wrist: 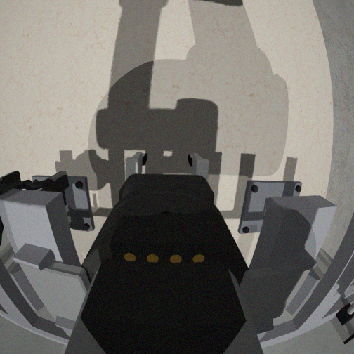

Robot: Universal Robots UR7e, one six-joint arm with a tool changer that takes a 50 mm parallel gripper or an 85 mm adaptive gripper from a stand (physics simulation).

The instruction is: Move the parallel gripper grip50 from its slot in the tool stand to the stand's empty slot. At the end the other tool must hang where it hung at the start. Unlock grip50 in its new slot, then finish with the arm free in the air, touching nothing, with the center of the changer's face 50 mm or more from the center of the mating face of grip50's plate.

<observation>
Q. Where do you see a tool stand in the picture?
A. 292,228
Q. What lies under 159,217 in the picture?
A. A parallel gripper grip50.
</observation>
